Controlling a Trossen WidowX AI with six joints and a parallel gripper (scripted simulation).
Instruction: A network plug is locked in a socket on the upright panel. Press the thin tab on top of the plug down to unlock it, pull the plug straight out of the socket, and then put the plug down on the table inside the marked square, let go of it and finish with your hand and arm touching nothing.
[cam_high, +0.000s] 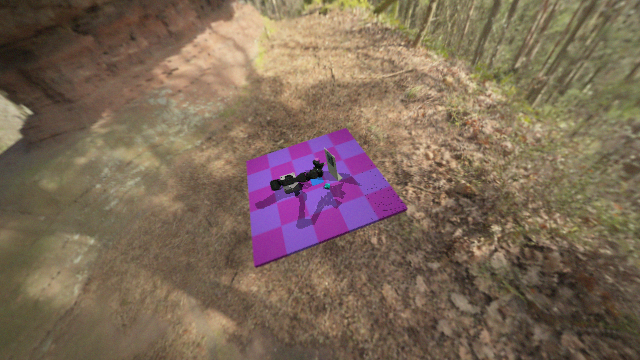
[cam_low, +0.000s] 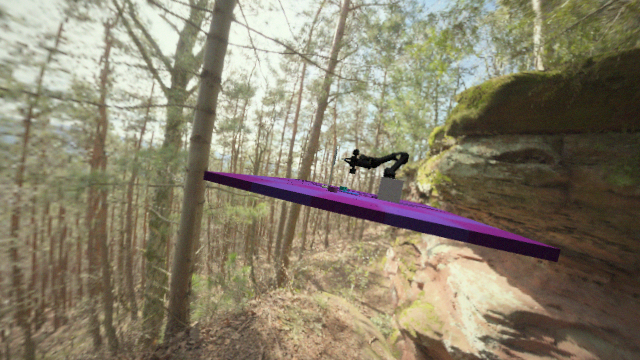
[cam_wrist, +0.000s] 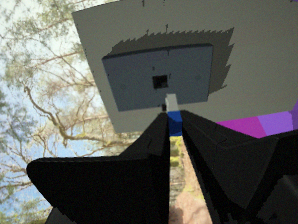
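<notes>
Now: the blue marked square 23 cm below my gripper tip, 10 cm behind it and 5 cm to the left of it. The rest, counted from my gripper tip: cyan cube 22 cm below, 9 cm to the right, 2 cm behind; blue plug right at my gripper tip; grey upright panel 9 cm below, 8 cm ahead, 3 cm to the left.
</notes>
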